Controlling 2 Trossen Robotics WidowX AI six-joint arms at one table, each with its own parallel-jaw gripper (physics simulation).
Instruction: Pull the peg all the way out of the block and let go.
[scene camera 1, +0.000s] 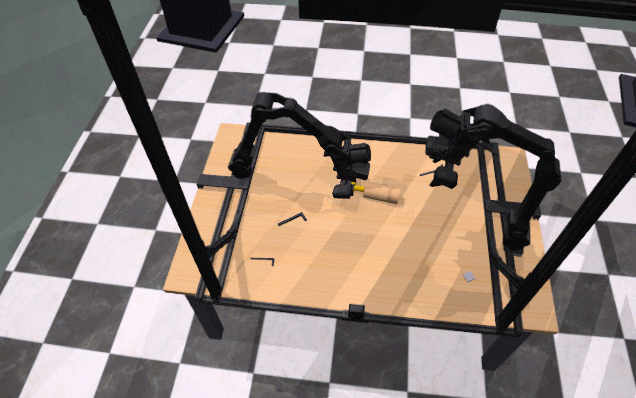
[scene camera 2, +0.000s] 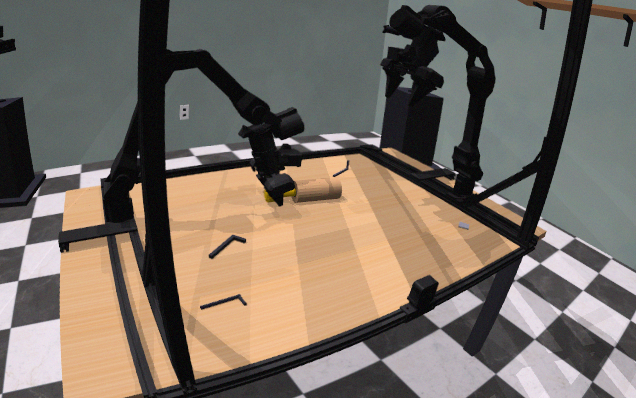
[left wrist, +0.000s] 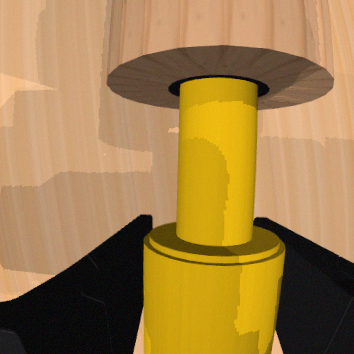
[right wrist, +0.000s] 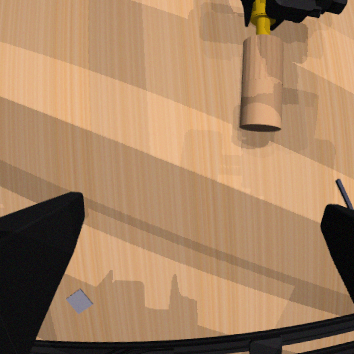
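Where they show: left gripper, fingertip midpoint: (scene camera 1: 353, 191) (scene camera 2: 278, 202) (left wrist: 202, 227) (right wrist: 258, 26); right gripper, fingertip midpoint: (scene camera 1: 432, 173) (scene camera 2: 397, 101) (right wrist: 207, 211); left arm's base, link origin: (scene camera 1: 241, 173) (scene camera 2: 119, 219); right arm's base, link origin: (scene camera 1: 513, 244) (scene camera 2: 462, 193).
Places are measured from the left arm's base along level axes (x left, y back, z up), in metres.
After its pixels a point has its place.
The wooden cylindrical block (scene camera 1: 381, 194) {x 0.033, y -0.514, z 0.027 m} (scene camera 2: 320, 190) {x 0.027, y -0.512, z 0.019 m} (left wrist: 220, 25) {x 0.057, y -0.455, z 0.037 m} (right wrist: 262, 75) {x 0.047, y -0.511, z 0.036 m} lies on its side on the table. The yellow peg (scene camera 1: 359, 188) {x 0.046, y -0.433, z 0.015 m} (scene camera 2: 270, 195) (left wrist: 215, 300) {x 0.053, y -0.405, z 0.026 m} (right wrist: 263, 26) {x 0.050, y -0.430, z 0.018 m} has its thin shaft in the hole at the block's end; the thick head and a length of shaft stand outside. My left gripper (scene camera 2: 279, 196) {x 0.051, y -0.411, z -0.016 m} (left wrist: 202, 227) {x 0.051, y -0.411, z -0.016 m} is shut on the peg's thick head, one finger on each side. The head's far end is cut off in the left wrist view. My right gripper (scene camera 2: 401, 99) {x -0.039, y -0.657, z 0.272 m} (right wrist: 207, 211) {x -0.039, y -0.657, z 0.272 m} is open and empty, high above the table, apart from the block.
Two dark hex keys (scene camera 1: 291, 220) {x -0.130, y -0.239, z -0.014 m} (scene camera 1: 262, 258) {x -0.303, y -0.198, z -0.014 m} lie on the table's left part. A third hex key (scene camera 1: 427, 173) {x 0.211, y -0.653, z -0.016 m} (scene camera 2: 342, 171) {x 0.224, y -0.671, z -0.015 m} (right wrist: 343, 192) {x 0.207, y -0.646, z -0.013 m} lies beyond the block. A small grey tile (scene camera 1: 468, 276) {x -0.173, y -0.849, z -0.016 m} (scene camera 2: 463, 226) {x -0.178, y -0.844, z -0.016 m} (right wrist: 79, 301) {x -0.171, y -0.851, z -0.016 m} lies at the right. Black frame rails edge the table.
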